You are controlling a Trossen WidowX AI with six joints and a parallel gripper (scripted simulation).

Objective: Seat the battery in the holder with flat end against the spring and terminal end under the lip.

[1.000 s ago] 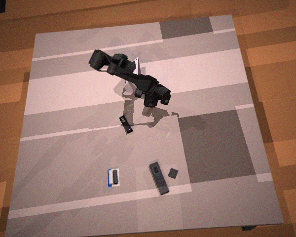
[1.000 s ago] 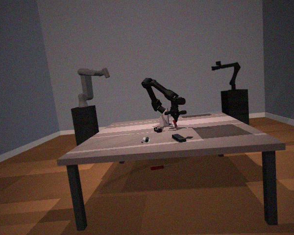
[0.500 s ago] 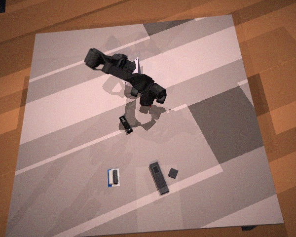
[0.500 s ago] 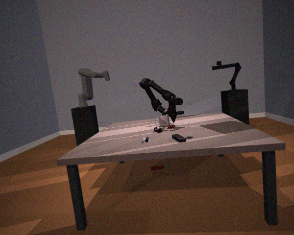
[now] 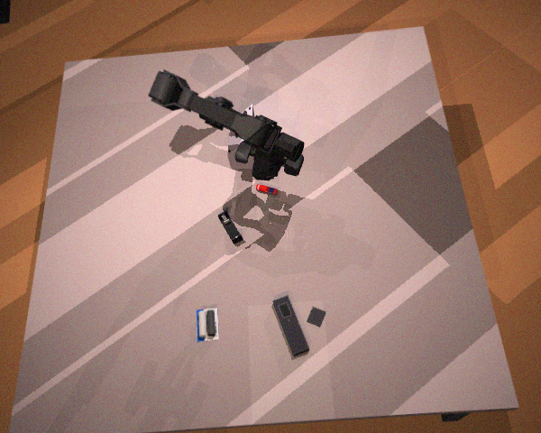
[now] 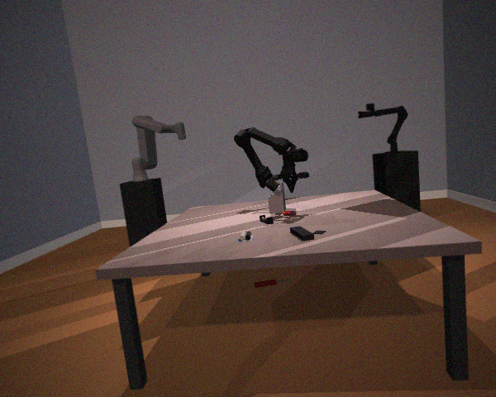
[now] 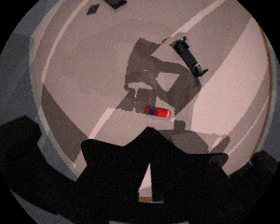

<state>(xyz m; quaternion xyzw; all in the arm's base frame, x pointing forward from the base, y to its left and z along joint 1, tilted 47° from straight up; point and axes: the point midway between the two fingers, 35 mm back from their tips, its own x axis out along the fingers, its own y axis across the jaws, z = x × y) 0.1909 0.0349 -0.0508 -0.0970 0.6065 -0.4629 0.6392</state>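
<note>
The battery lies 2 cm behind my gripper tip, 2 cm to the right of it and 11 cm below it. Also, from my gripper tip: small dark square (41 cm ahead, 5 cm to the left, 12 cm below); then long black bar (42 cm ahead, 3 cm to the right, 11 cm below).
</note>
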